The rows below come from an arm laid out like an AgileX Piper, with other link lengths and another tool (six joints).
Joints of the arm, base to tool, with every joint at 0 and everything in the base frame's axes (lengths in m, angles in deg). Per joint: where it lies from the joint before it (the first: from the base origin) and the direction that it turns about. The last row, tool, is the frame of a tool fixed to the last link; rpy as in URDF.
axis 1: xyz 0.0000 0.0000 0.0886 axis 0 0 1
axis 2: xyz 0.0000 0.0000 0.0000 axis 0 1 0
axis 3: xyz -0.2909 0.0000 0.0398 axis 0 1 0
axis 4: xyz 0.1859 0.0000 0.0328 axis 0.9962 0 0.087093
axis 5: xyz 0.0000 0.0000 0.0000 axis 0 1 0
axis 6: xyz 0.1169 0.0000 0.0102 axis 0.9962 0 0.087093
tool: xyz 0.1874 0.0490 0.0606 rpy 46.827 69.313 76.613
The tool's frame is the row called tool.
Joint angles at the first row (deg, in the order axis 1, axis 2, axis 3, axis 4, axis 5, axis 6):
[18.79, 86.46, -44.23, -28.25, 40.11, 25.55]
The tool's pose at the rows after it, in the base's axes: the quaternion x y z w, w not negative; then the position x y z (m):
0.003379 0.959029 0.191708 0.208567 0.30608 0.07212 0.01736
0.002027 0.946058 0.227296 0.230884 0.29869 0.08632 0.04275
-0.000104 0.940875 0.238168 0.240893 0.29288 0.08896 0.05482
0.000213 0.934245 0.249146 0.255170 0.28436 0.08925 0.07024
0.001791 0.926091 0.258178 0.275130 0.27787 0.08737 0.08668
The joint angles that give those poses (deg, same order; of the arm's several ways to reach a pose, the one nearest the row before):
[18.79, 81.70, -44.23, -22.35, 40.11, 20.17]
[18.79, 75.92, -44.23, -17.13, 41.14, 16.44]
[18.79, 72.82, -44.23, -15.47, 42.40, 15.01]
[18.79, 68.58, -44.23, -13.98, 44.46, 13.98]
[18.79, 64.29, -44.23, -13.35, 46.18, 13.87]

